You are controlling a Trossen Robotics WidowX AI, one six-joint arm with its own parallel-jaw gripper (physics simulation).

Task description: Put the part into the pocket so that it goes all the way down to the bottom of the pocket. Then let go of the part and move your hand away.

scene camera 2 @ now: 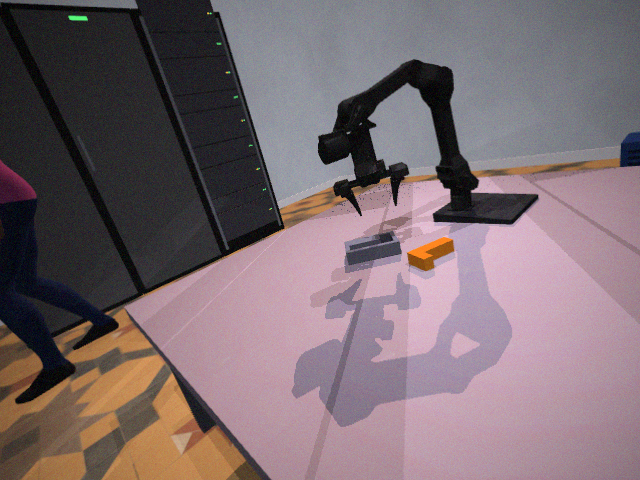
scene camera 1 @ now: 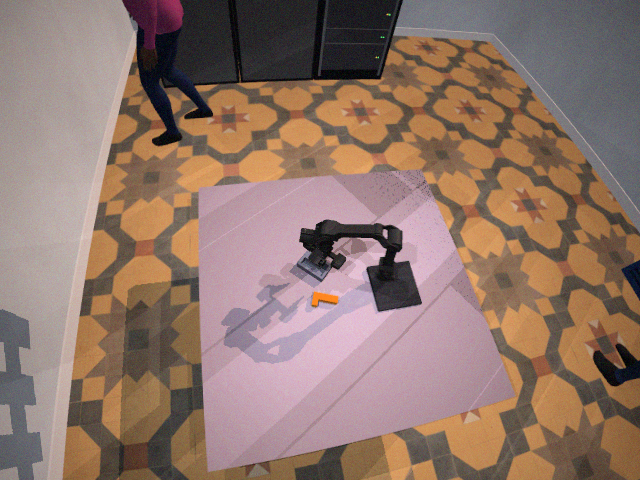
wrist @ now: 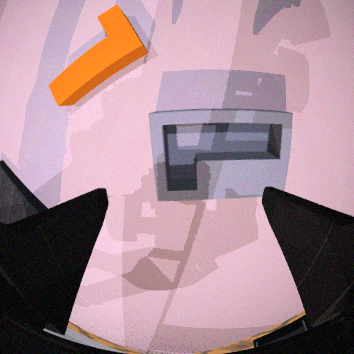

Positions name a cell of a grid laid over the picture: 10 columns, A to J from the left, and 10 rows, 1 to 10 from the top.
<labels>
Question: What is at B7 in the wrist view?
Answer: My gripper.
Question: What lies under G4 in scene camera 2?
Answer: My gripper.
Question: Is my gripper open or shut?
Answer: Open.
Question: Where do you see an orange L-shaped block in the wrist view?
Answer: D2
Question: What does the orange L-shaped block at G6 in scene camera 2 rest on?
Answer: The table.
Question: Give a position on a grey pocket block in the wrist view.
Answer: F5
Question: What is my gripper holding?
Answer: Nothing.
</labels>
